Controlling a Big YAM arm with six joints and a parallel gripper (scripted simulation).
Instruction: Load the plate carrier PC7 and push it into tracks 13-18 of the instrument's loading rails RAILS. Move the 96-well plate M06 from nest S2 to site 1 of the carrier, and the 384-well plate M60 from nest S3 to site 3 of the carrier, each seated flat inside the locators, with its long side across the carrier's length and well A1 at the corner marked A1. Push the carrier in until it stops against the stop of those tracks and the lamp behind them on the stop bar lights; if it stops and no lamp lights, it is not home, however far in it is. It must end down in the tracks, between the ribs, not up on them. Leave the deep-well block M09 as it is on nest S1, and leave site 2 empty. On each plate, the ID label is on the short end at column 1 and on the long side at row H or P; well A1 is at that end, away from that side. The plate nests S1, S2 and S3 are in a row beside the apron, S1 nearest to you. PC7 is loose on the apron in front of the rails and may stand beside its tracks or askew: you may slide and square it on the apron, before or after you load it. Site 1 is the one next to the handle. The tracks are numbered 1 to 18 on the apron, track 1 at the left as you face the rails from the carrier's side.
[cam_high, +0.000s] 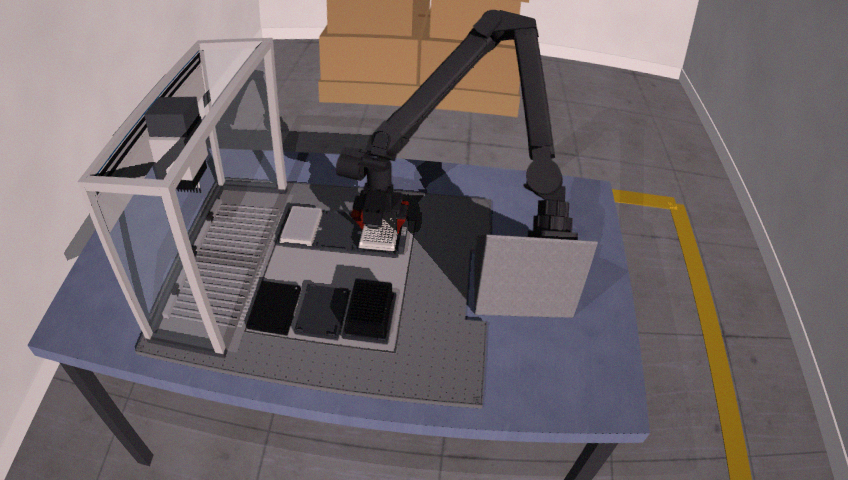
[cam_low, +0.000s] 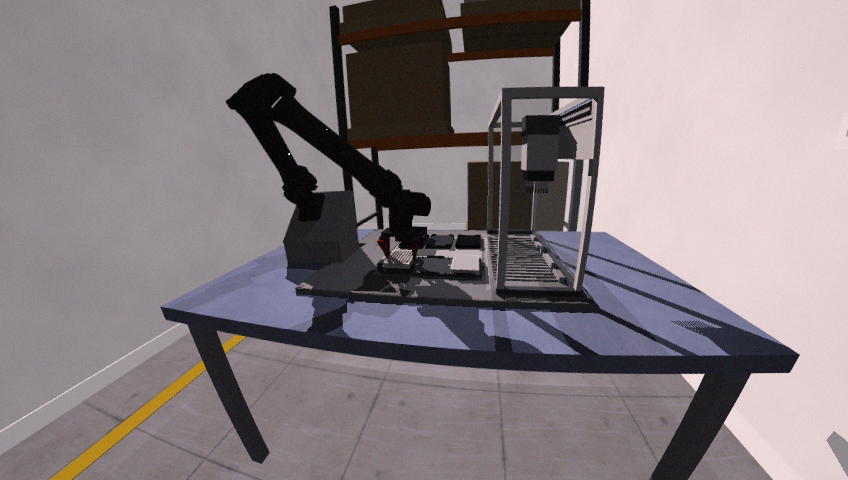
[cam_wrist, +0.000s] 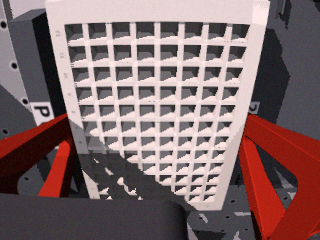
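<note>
My gripper is now right at the white 96-well plate M06. Round my hand: dark plate carrier PC7: 100 mm ahead, 20 mm below, 10 mm to the right; then plate nest S2: 250 mm to the left, 120 mm ahead, 30 mm below; then black nest S3: 240 mm to the left, 240 mm ahead, 30 mm below.
</note>
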